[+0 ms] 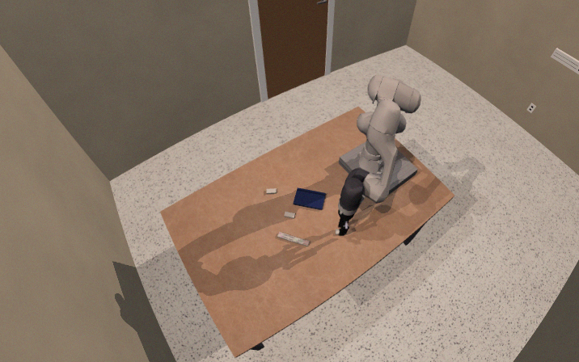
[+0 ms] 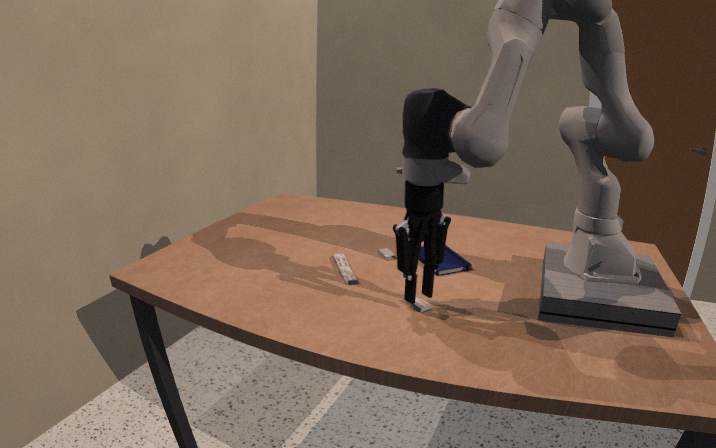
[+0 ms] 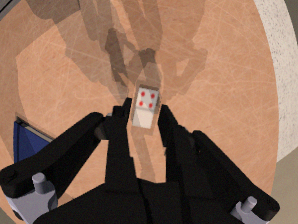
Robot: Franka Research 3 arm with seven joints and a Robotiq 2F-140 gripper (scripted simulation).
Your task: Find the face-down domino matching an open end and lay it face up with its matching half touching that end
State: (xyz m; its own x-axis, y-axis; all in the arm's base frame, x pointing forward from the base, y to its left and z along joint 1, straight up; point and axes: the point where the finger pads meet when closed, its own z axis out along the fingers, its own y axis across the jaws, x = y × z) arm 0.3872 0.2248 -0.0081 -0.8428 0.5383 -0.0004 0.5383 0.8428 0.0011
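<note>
Now: the domino 5 cm below my hand. Also, from my hand: dark blue book 25 cm to the right, 4 cm below, 2 cm ahead.
</note>
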